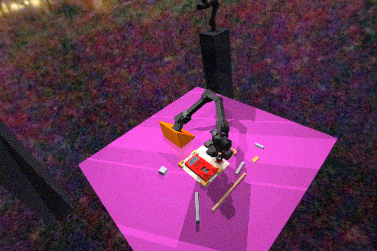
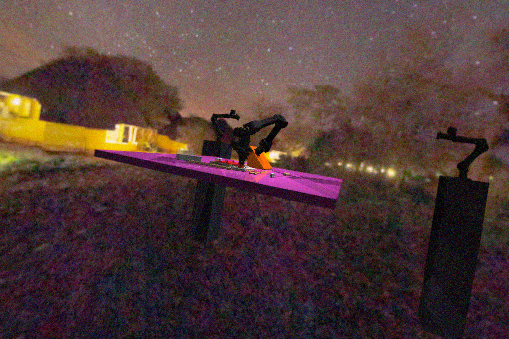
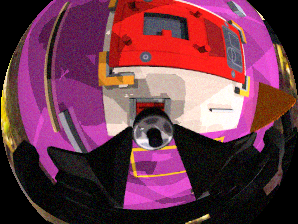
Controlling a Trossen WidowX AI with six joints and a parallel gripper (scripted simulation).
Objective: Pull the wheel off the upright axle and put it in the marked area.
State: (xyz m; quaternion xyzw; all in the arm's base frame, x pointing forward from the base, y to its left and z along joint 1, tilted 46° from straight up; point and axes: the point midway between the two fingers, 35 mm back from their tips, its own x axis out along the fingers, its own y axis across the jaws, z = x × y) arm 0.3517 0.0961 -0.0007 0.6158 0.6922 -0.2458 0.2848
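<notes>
The upright axle is right at my gripper tip. The rest, counted from my gripper tip: wooden stick (19 cm ahead, 11 cm to the right, 3 cm below); then grey cube (31 cm to the right, 21 cm behind, 3 cm below); then grey wheel (right at my gripper tip).
</notes>
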